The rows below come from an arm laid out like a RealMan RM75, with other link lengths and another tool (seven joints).
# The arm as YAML. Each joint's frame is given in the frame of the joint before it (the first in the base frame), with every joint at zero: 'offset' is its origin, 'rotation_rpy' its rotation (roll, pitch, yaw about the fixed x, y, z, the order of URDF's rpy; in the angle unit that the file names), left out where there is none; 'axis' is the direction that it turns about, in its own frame. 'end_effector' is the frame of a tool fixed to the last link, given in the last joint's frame.
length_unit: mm
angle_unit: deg
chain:
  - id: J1
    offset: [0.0, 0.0, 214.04]
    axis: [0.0, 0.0, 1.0]
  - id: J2
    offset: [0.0, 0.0, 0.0]
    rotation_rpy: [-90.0, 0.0, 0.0]
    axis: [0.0, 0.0, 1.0]
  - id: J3
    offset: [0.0, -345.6, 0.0]
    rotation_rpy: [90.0, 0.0, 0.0]
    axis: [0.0, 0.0, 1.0]
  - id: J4
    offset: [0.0, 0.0, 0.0]
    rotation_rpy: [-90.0, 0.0, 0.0]
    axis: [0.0, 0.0, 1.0]
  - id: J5
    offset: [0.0, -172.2, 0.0]
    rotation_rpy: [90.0, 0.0, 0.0]
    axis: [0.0, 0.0, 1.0]
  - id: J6
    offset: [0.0, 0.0, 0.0]
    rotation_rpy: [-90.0, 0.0, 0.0]
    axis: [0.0, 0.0, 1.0]
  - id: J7
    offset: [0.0, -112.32, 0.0]
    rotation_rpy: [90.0, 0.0, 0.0]
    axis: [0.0, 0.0, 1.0]
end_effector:
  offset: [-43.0, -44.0, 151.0]
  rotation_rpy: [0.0, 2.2, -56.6]
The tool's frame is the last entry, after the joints.
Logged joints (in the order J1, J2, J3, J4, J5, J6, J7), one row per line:
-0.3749, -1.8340, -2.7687, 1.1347, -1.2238, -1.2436, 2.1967
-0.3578, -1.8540, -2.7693, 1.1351, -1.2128, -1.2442, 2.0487
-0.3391, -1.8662, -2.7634, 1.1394, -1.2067, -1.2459, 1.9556
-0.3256, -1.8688, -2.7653, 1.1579, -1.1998, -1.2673, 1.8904
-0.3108, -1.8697, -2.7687, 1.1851, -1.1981, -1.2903, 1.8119
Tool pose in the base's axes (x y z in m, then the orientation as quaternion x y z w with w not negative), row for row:
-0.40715, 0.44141, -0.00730, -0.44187, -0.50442, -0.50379, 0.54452
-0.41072, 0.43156, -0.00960, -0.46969, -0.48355, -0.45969, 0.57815
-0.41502, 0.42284, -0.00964, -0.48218, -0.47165, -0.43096, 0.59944
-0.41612, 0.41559, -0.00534, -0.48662, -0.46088, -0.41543, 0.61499
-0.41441, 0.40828, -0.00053, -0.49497, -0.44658, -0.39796, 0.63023
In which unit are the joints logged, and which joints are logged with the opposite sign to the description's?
The joints are logged in radians. Opposite sign: J3, J5, J7.
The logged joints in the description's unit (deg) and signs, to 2 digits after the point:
-21.48, -105.08, 158.63, 65.01, 70.12, -71.25, -125.86
-20.50, -106.23, 158.67, 65.04, 69.49, -71.29, -117.38
-19.43, -106.93, 158.33, 65.28, 69.14, -71.38, -112.05
-18.66, -107.07, 158.44, 66.34, 68.74, -72.61, -108.31
-17.81, -107.13, 158.63, 67.90, 68.65, -73.93, -103.81

